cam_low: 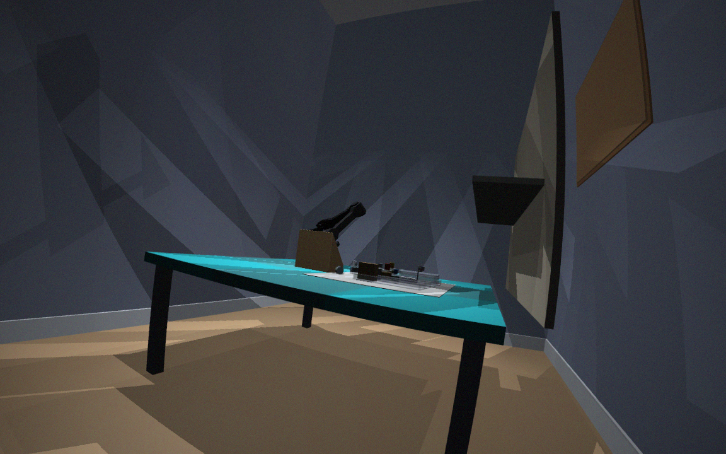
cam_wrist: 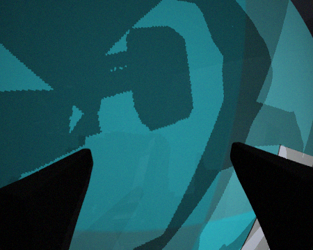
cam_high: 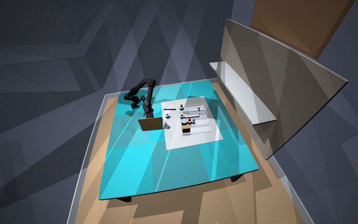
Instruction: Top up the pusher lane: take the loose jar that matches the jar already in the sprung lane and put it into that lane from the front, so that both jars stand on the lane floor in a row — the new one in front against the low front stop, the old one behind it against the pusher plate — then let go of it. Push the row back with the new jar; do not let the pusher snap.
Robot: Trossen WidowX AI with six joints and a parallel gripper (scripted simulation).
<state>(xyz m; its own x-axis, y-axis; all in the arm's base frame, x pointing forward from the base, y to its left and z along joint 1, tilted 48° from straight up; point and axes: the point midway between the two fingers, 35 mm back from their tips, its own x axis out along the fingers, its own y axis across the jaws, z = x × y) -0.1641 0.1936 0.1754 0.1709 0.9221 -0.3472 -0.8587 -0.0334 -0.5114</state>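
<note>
Now: the black rod 33 cm ahead of my gripper tip, 7 cm to the right of it and 3 cm below it. Also, from my gripper tip: brown block (51 cm ahead, 37 cm to the right, 1 cm above); then grey can (49 cm ahead, 28 cm to the right); then grey pusher plate (58 cm ahead, 17 cm to the right, 2 cm above).
</note>
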